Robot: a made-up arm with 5 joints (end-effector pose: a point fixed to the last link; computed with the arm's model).
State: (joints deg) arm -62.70 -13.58 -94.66 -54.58 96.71
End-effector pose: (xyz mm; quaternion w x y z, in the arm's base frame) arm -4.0 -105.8 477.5 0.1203 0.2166 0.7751 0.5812
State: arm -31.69 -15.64 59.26 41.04 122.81
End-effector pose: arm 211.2 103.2 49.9 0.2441 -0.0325 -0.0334 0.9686
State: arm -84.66 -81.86 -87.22 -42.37 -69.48
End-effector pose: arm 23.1 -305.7 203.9 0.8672 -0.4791 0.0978 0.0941
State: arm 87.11 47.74 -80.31 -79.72 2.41
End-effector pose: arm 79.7 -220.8 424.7 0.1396 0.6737 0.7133 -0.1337
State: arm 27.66 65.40 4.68 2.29 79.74
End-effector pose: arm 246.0 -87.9 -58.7 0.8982 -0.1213 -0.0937 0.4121
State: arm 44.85 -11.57 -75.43 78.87 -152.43
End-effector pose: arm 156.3 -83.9 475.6 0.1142 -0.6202 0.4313 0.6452
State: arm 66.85 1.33 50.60 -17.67 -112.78
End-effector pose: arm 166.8 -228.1 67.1 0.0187 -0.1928 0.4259 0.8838
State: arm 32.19 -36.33 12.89 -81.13 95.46
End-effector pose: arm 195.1 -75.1 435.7 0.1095 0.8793 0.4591 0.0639
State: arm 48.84 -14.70 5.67 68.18 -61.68
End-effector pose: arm 242.2 -195.5 228.3 0.5299 0.0362 -0.2635 -0.8053
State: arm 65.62 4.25 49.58 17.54 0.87
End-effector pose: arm 152.0 -182.4 26.8 0.8203 -0.0854 -0.1375 -0.5485
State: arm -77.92 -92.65 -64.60 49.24 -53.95
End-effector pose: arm -0.9 -244.7 363.7 0.1539 -0.9114 0.3807 0.0288
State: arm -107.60 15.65 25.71 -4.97 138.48
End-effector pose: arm -36.2 275.8 82.7 0.4683 0.1094 0.4375 -0.7598
